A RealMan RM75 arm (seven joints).
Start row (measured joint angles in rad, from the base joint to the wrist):
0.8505, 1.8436, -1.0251, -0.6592, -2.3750, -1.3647, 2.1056
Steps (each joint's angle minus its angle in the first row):
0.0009, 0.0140, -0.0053, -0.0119, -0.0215, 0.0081, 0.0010
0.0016, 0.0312, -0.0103, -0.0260, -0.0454, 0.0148, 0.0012
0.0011, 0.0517, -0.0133, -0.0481, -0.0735, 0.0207, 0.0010
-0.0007, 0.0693, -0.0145, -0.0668, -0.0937, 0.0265, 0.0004
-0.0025, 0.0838, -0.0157, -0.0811, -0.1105, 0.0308, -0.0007
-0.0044, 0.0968, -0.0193, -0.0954, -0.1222, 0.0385, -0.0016
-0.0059, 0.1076, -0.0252, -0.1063, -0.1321, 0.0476, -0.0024
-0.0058, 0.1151, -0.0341, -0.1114, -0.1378, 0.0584, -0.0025
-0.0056, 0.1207, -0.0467, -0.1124, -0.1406, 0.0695, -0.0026
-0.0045, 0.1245, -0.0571, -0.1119, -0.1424, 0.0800, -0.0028
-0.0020, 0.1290, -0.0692, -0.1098, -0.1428, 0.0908, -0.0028
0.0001, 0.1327, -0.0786, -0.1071, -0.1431, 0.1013, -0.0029
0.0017, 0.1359, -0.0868, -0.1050, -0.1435, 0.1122, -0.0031
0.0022, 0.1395, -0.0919, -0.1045, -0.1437, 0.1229, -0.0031
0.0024, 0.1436, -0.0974, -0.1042, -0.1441, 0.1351, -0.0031
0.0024, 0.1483, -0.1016, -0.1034, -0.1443, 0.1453, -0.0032
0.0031, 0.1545, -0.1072, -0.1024, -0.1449, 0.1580, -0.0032
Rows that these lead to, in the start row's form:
0.8514, 1.8576, -1.0304, -0.6711, -2.3965, -1.3566, 2.1066
0.8521, 1.8748, -1.0354, -0.6852, -2.4204, -1.3499, 2.1068
0.8516, 1.8953, -1.0384, -0.7073, -2.4485, -1.3440, 2.1066
0.8498, 1.9129, -1.0396, -0.7260, -2.4687, -1.3382, 2.1060
0.8480, 1.9274, -1.0408, -0.7403, -2.4855, -1.3339, 2.1049
0.8461, 1.9404, -1.0444, -0.7546, -2.4972, -1.3262, 2.1040
0.8446, 1.9512, -1.0503, -0.7655, -2.5071, -1.3171, 2.1032
0.8447, 1.9587, -1.0592, -0.7706, -2.5128, -1.3063, 2.1031
0.8449, 1.9643, -1.0718, -0.7716, -2.5156, -1.2952, 2.1030
0.8460, 1.9681, -1.0822, -0.7711, -2.5174, -1.2847, 2.1028
0.8485, 1.9726, -1.0943, -0.7690, -2.5178, -1.2739, 2.1028
0.8506, 1.9763, -1.1037, -0.7663, -2.5181, -1.2634, 2.1027
0.8522, 1.9795, -1.1119, -0.7642, -2.5185, -1.2525, 2.1025
0.8527, 1.9831, -1.1170, -0.7637, -2.5187, -1.2418, 2.1025
0.8529, 1.9872, -1.1225, -0.7634, -2.5191, -1.2296, 2.1025
0.8529, 1.9919, -1.1267, -0.7626, -2.5193, -1.2194, 2.1024
0.8536, 1.9981, -1.1323, -0.7616, -2.5199, -1.2067, 2.1024

